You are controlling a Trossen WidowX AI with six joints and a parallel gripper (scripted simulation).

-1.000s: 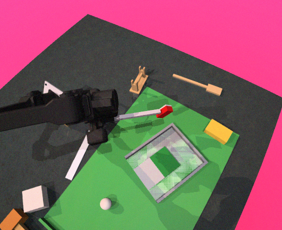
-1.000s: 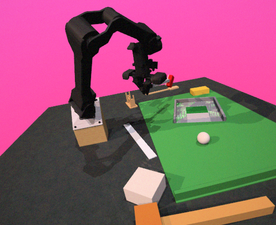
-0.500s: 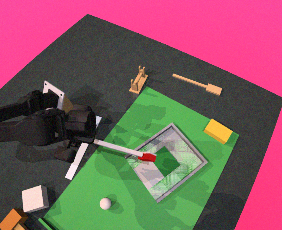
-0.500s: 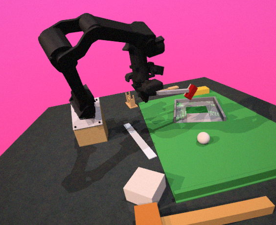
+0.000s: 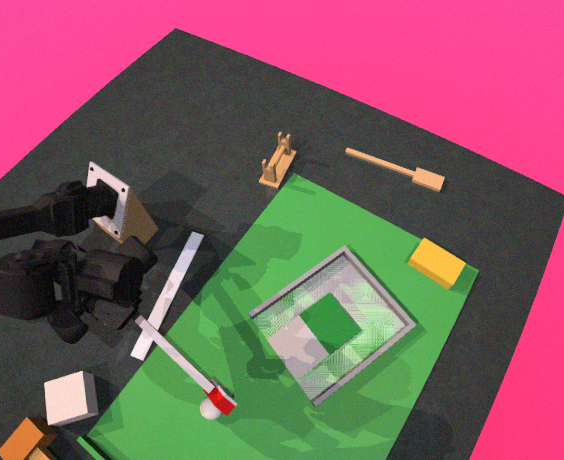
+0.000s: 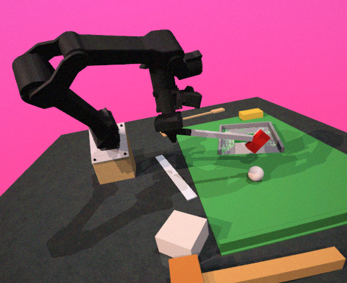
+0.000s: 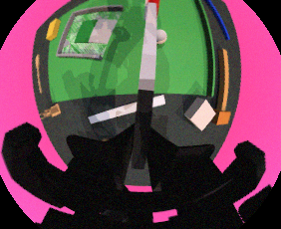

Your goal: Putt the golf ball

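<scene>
My gripper tip is now 20 mm past the white strip, 70 mm to the right of it and 150 mm above it. Also, from my gripper tip: white golf ball: 210 mm ahead, 50 mm to the right, 120 mm below; wooden stand: 30 mm behind, 470 mm to the left, 110 mm below; white cube: 20 mm behind, 210 mm to the right, 120 mm below.
</scene>
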